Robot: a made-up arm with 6 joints.
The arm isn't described. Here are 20 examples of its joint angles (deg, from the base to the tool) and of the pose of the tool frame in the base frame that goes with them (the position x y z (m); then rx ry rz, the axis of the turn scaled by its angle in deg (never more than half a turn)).
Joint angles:
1: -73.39 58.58 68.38 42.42 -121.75 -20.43
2: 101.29 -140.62 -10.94 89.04 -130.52 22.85
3: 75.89 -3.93 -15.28 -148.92 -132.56 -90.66
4: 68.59 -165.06 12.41 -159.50 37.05 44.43
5: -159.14 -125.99 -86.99 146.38 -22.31 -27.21
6: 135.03 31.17 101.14 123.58 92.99 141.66
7: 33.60 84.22 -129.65 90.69 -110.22 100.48
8: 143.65 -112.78 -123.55 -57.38 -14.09 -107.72
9: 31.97 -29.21 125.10 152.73 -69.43 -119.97
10: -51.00 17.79 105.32 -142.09 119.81 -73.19
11: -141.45 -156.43 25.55 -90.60 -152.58 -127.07
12: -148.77 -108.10 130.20 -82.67 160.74 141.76
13: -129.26 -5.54 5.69 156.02 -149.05 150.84
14: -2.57 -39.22 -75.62 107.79 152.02 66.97
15: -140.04 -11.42 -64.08 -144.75 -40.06 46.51
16: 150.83 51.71 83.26 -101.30 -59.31 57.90
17: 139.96 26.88 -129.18 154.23 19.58 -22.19
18: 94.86 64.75 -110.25 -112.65 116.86 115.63
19: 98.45 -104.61 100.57 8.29 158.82 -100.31
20: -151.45 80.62 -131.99 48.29 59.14 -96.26
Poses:
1: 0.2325 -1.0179 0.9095 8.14 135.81 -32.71
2: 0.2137 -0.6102 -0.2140 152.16 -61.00 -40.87
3: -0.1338 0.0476 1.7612 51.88 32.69 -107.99
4: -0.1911 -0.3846 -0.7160 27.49 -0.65 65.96
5: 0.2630 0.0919 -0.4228 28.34 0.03 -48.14
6: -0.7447 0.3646 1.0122 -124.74 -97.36 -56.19
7: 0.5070 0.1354 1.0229 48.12 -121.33 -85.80
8: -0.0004 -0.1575 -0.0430 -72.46 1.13 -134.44
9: 0.2046 0.0612 1.0273 34.31 -71.68 -132.60
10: 0.3364 -0.5414 1.2279 -120.20 15.15 -26.84
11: 0.5239 0.1466 -0.2258 -55.07 -158.30 -30.93
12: 0.5031 0.2719 0.6585 29.92 -14.13 -135.44
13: -0.0545 -0.1296 1.6765 44.69 59.17 97.46
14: -0.7140 0.1785 1.0928 106.44 -88.97 -17.87
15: 0.6370 0.2930 1.6626 -113.11 -40.19 76.51
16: -1.0022 0.2236 0.6567 30.43 86.43 62.88
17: 0.1825 -0.2707 1.1166 25.66 -104.96 -86.35
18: 0.0541 0.3536 1.1541 0.60 -33.75 85.57
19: 0.0066 -0.6801 0.7233 55.96 7.47 84.71
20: -0.2461 -0.3912 1.2095 -80.14 -88.08 22.54
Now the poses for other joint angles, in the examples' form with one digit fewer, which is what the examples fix.
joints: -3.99 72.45 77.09 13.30 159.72 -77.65
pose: 0.815 0.014 0.584 -13.2 108.4 -56.2
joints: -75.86 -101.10 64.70 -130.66 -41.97 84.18
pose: -0.050 0.997 1.065 -0.8 -143.2 64.7
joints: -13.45 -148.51 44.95 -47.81 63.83 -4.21
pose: -0.972 0.145 -0.003 -63.0 60.9 -30.9
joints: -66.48 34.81 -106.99 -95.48 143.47 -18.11
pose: -0.007 -0.193 1.355 -19.9 64.0 39.6
